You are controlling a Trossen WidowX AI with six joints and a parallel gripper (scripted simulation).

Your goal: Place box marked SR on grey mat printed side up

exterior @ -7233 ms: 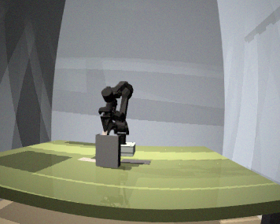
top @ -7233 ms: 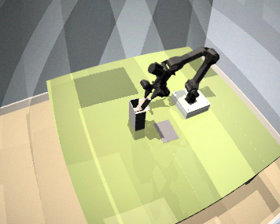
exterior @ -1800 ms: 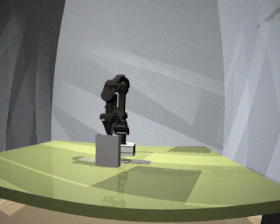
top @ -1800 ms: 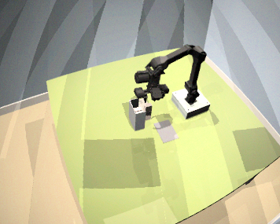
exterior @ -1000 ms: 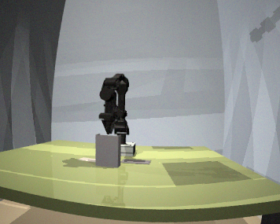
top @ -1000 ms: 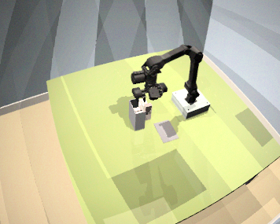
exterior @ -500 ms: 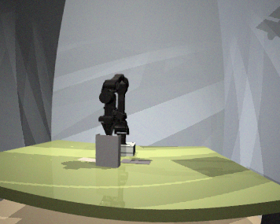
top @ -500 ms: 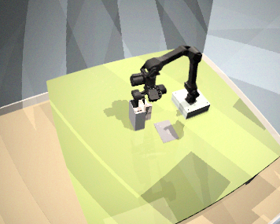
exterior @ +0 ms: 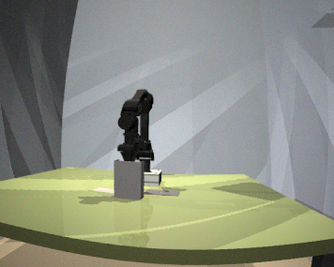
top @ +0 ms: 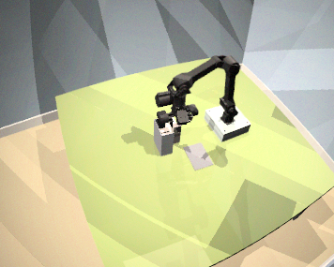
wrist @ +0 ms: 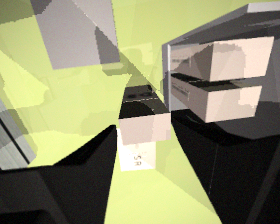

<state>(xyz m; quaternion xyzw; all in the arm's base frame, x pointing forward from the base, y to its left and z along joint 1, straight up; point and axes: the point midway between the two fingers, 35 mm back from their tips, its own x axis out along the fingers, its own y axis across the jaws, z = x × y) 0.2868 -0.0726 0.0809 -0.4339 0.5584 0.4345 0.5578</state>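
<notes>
My gripper tip is now 14 cm to the right of the grey mat, 11 cm above it and 4 cm past it. Also, from my gripper tip: white card (11 cm to the right, 11 cm below, 4 cm behind).
</notes>
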